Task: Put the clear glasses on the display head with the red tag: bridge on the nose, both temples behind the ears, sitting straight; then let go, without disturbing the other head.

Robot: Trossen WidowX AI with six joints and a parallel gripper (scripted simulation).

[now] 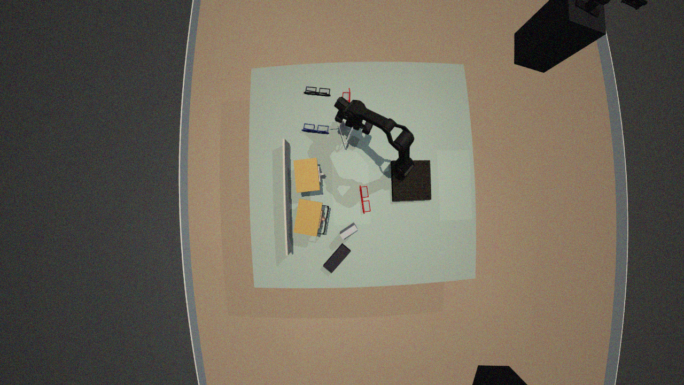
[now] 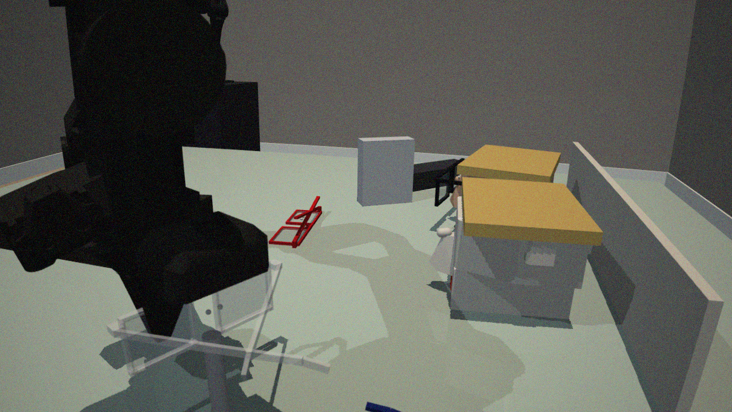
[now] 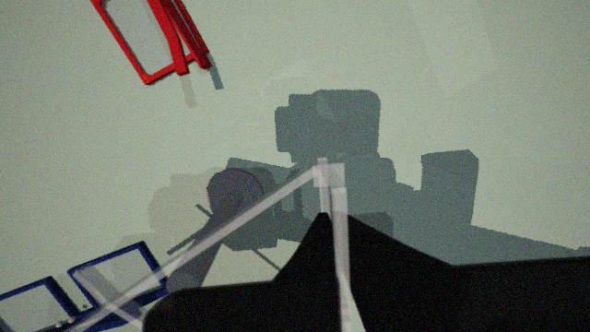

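Right now my gripper tip is 6 cm short of the pale round peg, 1 cm to the left of it and 4 cm above it. Round my gripper tip: wall panel 29 cm ahead, 43 cm to the left, 1 cm below; dark block 3 cm behind, 71 cm to the left, 4 cm below; white box 6 cm behind, 55 cm to the left.
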